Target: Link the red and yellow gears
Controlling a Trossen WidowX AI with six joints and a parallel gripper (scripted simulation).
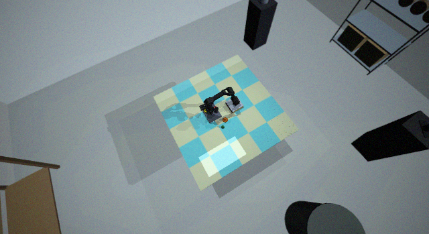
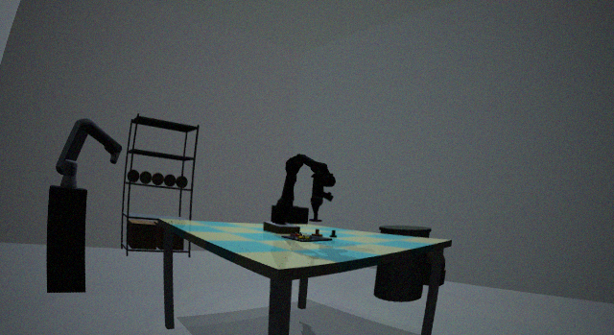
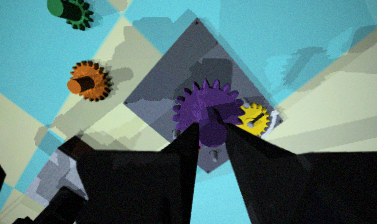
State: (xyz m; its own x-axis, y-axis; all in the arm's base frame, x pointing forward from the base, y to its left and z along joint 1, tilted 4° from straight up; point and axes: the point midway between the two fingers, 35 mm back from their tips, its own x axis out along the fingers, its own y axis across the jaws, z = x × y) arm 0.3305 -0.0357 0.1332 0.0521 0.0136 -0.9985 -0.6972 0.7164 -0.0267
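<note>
My gripper tip is now 110 mm above the red gear, 90 mm past it and 50 mm to the left of it. From my gripper tip the other things lie so: purple gear: 10 mm below; orange gear: 140 mm to the left, 120 mm behind, 110 mm below; white arrow: 120 mm to the right, 120 mm below, 40 mm ahead.
</note>
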